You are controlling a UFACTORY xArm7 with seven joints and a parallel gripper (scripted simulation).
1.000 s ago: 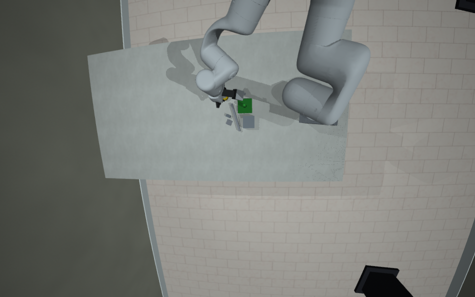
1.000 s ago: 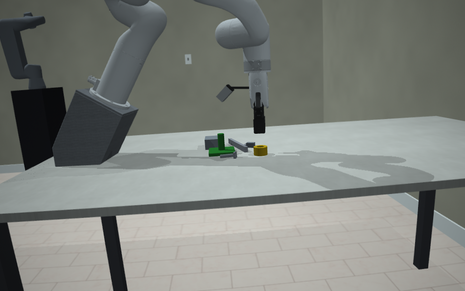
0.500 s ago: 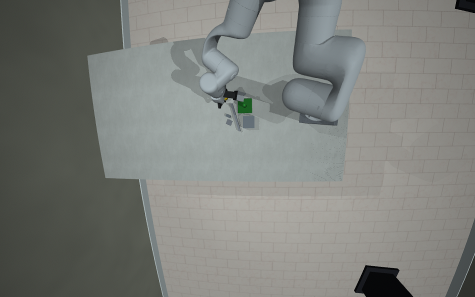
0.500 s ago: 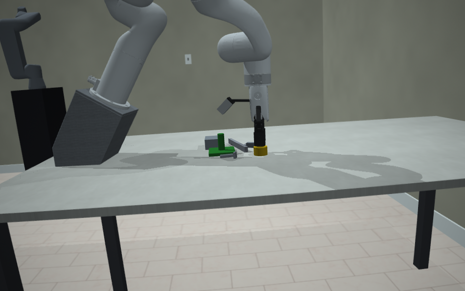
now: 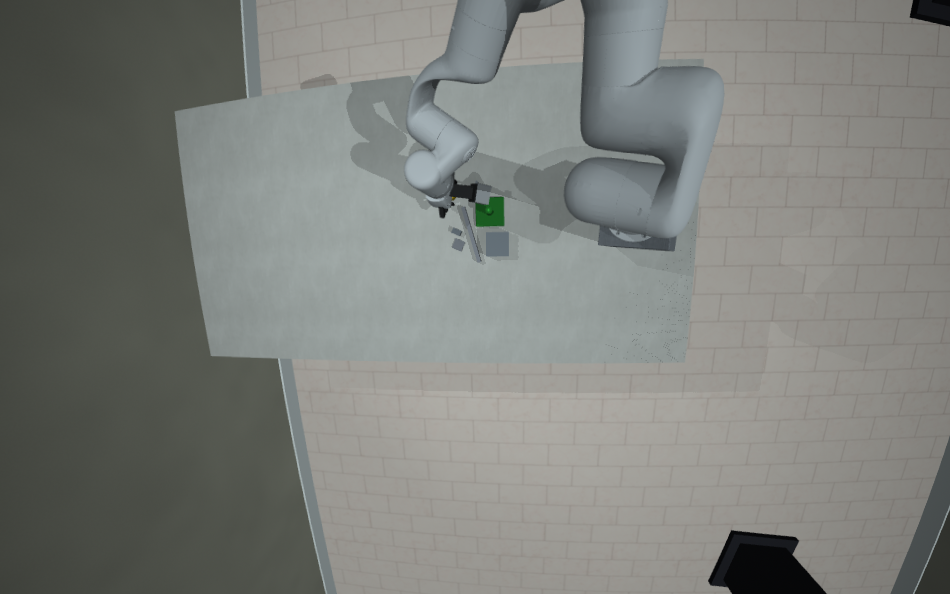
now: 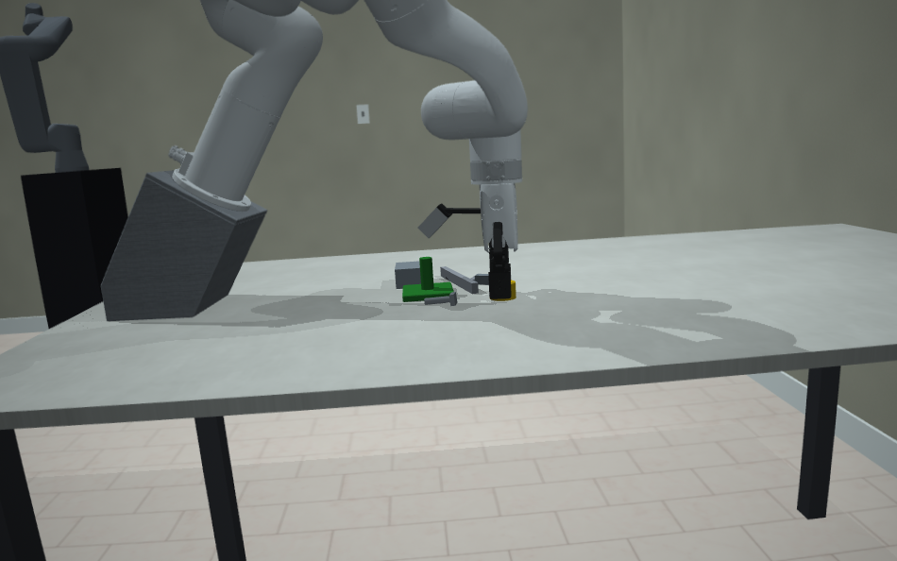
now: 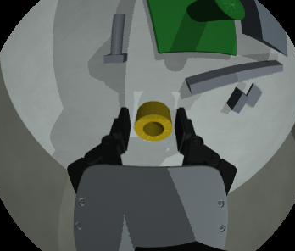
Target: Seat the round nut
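My gripper is now 8 cm past the grey t-shaped piece, 3 cm to the left of it and 2 cm above it. From my hand the other things lie so: long grey bar (7 cm behind, 11 cm to the left, 2 cm below); grey block (15 cm behind, 12 cm to the left, 1 cm below); small grey cube (3 cm behind, 10 cm to the left, 2 cm below).
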